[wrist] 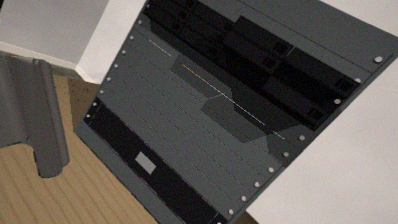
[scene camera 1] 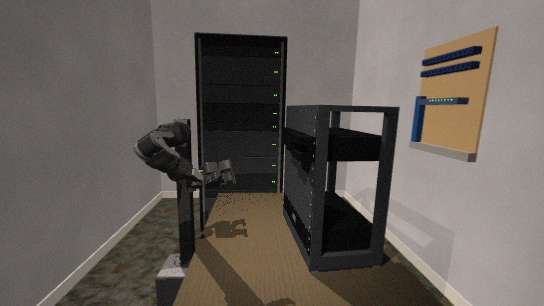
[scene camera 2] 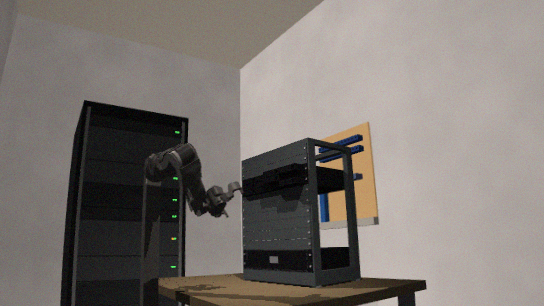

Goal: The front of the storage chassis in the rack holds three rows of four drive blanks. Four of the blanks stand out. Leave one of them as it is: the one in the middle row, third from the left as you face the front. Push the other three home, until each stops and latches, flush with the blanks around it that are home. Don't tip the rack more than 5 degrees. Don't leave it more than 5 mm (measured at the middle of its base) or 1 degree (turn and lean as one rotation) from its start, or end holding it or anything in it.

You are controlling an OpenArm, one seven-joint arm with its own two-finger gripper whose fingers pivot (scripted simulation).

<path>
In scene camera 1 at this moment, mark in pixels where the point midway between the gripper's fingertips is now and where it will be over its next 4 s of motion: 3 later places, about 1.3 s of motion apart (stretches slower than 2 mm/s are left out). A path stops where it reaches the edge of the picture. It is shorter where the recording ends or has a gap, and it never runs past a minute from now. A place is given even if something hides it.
My gripper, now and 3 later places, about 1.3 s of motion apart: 233,172; 237,145; 253,136; 271,132
</path>
